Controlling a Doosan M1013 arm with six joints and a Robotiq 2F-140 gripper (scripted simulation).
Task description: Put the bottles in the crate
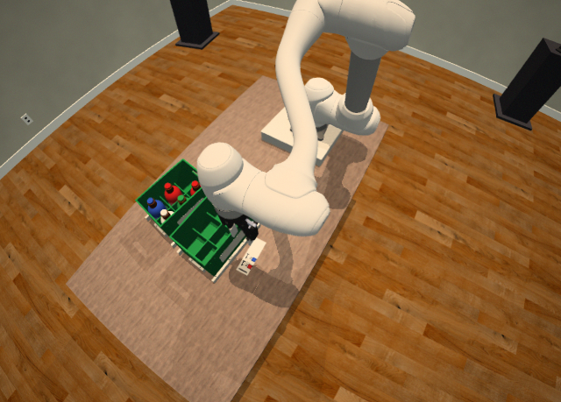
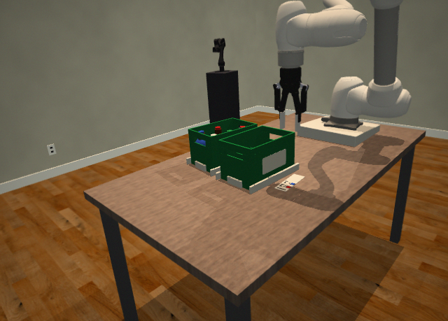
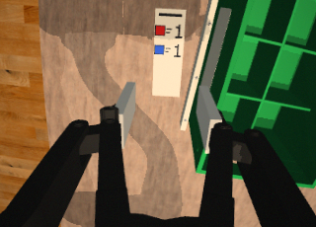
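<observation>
My gripper is now 330 mm to the left of the green-label bottle, 170 mm above it and 70 mm past it. From my hand the other things lie so: white-label bottle 360 mm to the right, 170 mm below, 10 mm ahead; blue-label bottle 450 mm to the right, 170 mm below, 10 mm behind; pick list 260 mm below, 10 mm behind.
</observation>
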